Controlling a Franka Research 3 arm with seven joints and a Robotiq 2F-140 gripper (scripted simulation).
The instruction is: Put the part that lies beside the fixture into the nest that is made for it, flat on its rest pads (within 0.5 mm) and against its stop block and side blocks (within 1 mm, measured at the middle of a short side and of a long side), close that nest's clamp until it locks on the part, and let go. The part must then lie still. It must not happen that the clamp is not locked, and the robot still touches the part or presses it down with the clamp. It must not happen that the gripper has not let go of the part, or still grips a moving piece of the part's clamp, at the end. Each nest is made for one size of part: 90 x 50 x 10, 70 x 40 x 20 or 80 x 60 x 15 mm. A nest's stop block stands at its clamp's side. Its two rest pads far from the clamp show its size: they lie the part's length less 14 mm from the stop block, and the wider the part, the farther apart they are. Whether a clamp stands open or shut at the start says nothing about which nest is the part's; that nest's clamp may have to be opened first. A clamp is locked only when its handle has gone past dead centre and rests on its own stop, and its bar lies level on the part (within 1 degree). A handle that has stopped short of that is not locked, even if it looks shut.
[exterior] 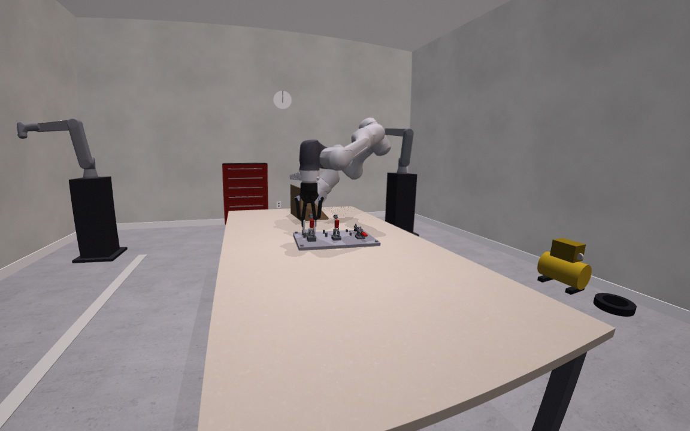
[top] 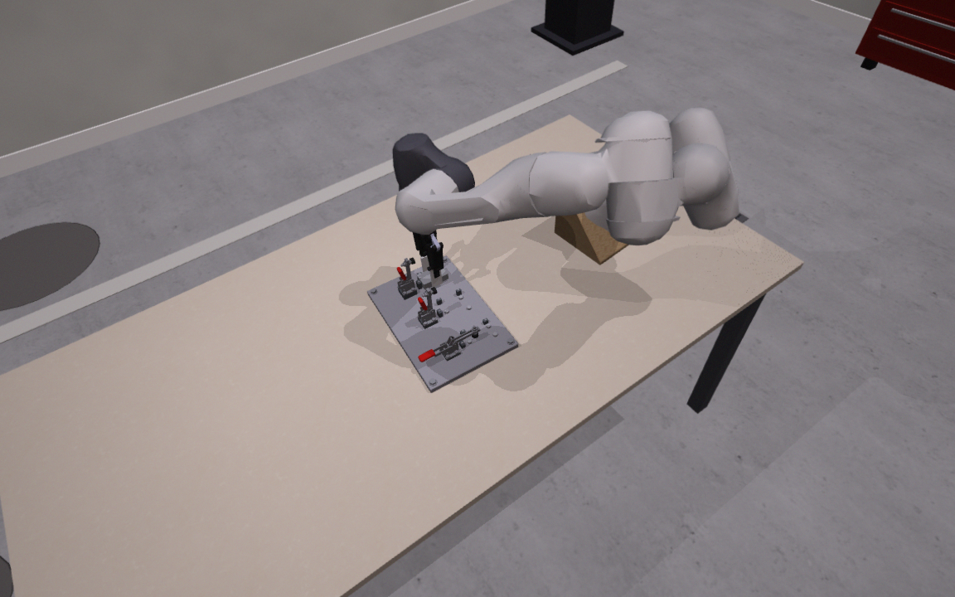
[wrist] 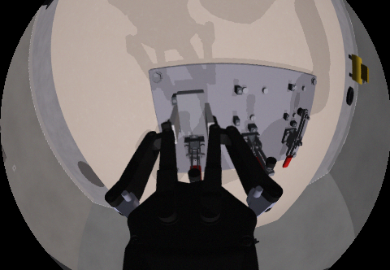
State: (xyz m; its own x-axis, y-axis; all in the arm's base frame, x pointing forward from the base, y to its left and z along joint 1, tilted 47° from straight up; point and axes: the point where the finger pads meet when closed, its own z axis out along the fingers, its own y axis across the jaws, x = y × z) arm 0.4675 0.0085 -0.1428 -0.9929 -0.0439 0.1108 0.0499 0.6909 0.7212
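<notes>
The part is 30 mm below my hand. From my hand the other things lie so: grey fixture plate (110 mm to the left, 50 mm below, 50 mm ahead).
</notes>
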